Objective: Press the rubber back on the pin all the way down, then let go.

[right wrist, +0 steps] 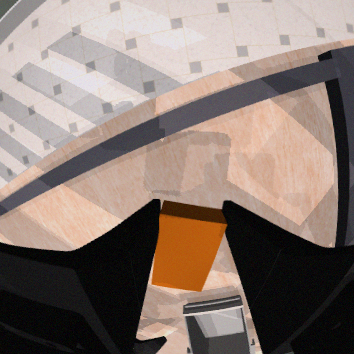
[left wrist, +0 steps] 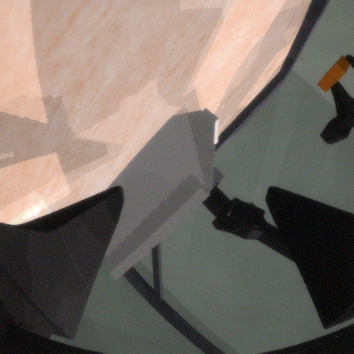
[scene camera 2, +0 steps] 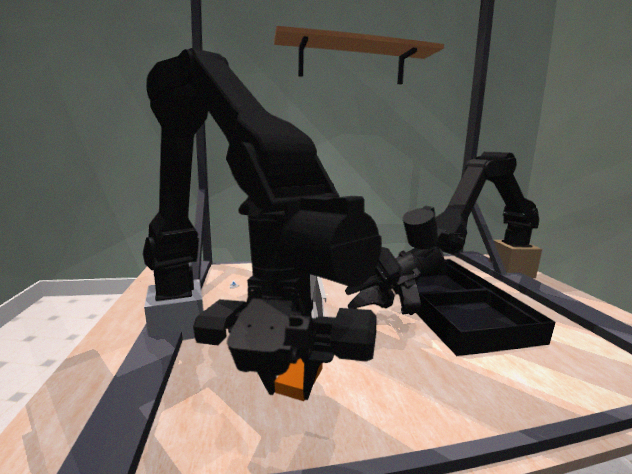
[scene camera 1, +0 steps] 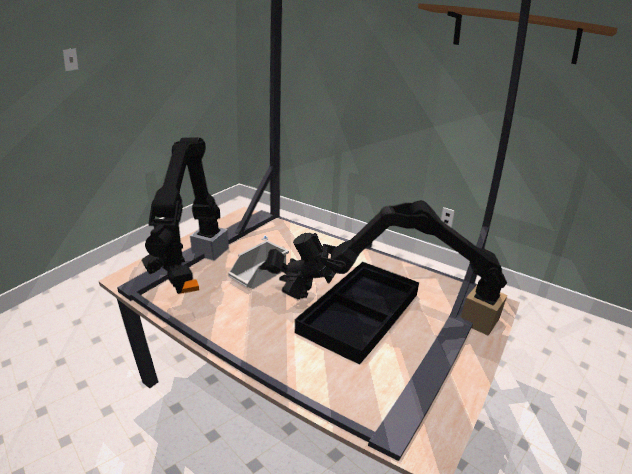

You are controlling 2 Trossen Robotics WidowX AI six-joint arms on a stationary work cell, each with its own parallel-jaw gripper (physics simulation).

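Pixels of known places: left gripper, fingertip midpoint: [right wrist: 162,349] [left wrist: 196,193] [scene camera 2: 347,300] [scene camera 1: 269,273]; right gripper, fingertip midpoint: [right wrist: 191,206] [scene camera 2: 289,395] [scene camera 1: 177,290]; left arm's base, link origin: [scene camera 2: 516,244] [scene camera 1: 487,296]; right arm's base, link origin: [scene camera 2: 174,292] [scene camera 1: 208,232].
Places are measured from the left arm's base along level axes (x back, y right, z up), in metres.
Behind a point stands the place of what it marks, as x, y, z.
Note:
My right gripper [scene camera 1: 182,288] @[-0.683, -0.591, -0.008] [scene camera 2: 289,390] @[-0.683, -0.591, -0.008] [right wrist: 191,206] @[-0.683, -0.591, -0.008] is shut on an orange block [scene camera 1: 190,285] @[-0.660, -0.558, 0.003] [scene camera 2: 290,377] @[-0.682, -0.577, 0.004] [left wrist: 334,74] @[-0.653, -0.536, -0.005] [right wrist: 189,252] @[-0.676, -0.567, 0.004] and holds it above the table at the left of the scene camera 1 view. I cannot tell whether this block is the rubber back. A tiny blue piece [scene camera 1: 264,238] @[-0.840, -0.104, -0.091] [scene camera 2: 233,284] @[-0.841, -0.105, -0.088], perhaps the pin, lies on the table behind the grey tray, away from both grippers. Its details are too small to tell. My left gripper [scene camera 1: 281,279] [left wrist: 196,193] @[-0.578, -0.321, -0.026] is open and empty, near the grey tray's right side in scene camera 1.
A shallow grey tray [scene camera 1: 248,284] @[-0.624, -0.371, -0.067] [left wrist: 160,155] @[-0.625, -0.318, -0.074] [right wrist: 214,306] @[-0.673, -0.380, -0.065] stands between the grippers, mostly hidden in scene camera 2. A black two-compartment tray [scene camera 1: 329,342] @[-0.273, -0.399, -0.066] [scene camera 2: 502,340] @[-0.294, -0.401, -0.071] stands to the right of the left gripper. Dark frame rails run along the table edges.

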